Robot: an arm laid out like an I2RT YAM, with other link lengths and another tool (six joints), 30 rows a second.
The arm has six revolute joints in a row. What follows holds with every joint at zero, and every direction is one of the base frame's. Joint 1 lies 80.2 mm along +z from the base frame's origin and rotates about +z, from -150.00 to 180.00 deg. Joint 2 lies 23.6 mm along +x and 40.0 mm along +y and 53.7 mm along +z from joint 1 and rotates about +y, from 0.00 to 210.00 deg. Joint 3 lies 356.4 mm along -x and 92.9 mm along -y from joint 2 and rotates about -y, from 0.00 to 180.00 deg. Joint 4 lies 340.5 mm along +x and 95.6 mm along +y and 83.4 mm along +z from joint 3 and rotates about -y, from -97.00 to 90.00 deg. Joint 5 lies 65.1 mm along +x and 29.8 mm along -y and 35.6 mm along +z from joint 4 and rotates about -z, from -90.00 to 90.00 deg. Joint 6 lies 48.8 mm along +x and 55.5 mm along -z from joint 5 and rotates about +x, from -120.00 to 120.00 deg. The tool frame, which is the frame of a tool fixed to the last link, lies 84.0 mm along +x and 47.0 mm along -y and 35.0 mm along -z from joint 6; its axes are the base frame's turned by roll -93.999, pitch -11.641 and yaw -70.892 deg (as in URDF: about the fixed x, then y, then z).
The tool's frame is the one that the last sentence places.
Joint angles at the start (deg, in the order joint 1, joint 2, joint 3, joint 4, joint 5, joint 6):
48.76, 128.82, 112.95, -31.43, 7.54, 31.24
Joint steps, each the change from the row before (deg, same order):
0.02, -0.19, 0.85, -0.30, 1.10, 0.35
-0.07, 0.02, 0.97, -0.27, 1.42, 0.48
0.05, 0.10, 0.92, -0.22, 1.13, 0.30
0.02, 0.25, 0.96, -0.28, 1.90, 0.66
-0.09, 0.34, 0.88, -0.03, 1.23, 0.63
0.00, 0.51, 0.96, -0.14, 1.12, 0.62
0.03, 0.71, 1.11, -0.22, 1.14, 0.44
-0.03, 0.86, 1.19, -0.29, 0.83, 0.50
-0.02, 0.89, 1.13, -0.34, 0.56, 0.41
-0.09, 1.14, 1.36, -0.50, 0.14, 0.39
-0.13, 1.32, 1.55, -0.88, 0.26, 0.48
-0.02, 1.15, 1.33, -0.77, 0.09, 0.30
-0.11, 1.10, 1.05, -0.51, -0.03, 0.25
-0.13, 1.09, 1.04, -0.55, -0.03, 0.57
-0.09, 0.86, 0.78, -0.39, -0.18, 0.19
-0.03, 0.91, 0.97, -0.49, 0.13, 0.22
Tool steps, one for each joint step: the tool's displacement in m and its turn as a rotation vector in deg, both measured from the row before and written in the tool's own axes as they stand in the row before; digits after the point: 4 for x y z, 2 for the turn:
-0.0014, -0.0071, -0.0050, 1.14, 0.79, 0.08
0.0006, -0.0072, -0.0040, 1.26, 1.16, 0.25
-0.0007, -0.0059, -0.0026, 1.00, 0.83, 0.06
0.0013, -0.0054, -0.0024, 1.23, 1.62, 0.36
0.0016, -0.0048, -0.0004, 1.13, 1.04, 0.48
0.0008, -0.0033, 0.0009, 0.88, 0.93, 0.44
0.0008, -0.0027, 0.0021, 0.71, 0.97, 0.26
0.0012, -0.0017, 0.0034, 0.51, 0.77, 0.39
0.0009, -0.0006, 0.0039, 0.25, 0.57, 0.33
0.0012, 0.0003, 0.0056, -0.05, 0.30, 0.40
0.0023, 0.0014, 0.0059, -0.31, 0.58, 0.49
0.0008, 0.0019, 0.0053, -0.41, 0.33, 0.27
0.0021, 0.0025, 0.0060, -0.41, 0.27, 0.30
0.0022, 0.0028, 0.0060, -0.34, 0.31, 0.61
0.0016, 0.0024, 0.0050, -0.41, 0.09, 0.25
0.0012, 0.0018, 0.0045, -0.26, 0.32, 0.20

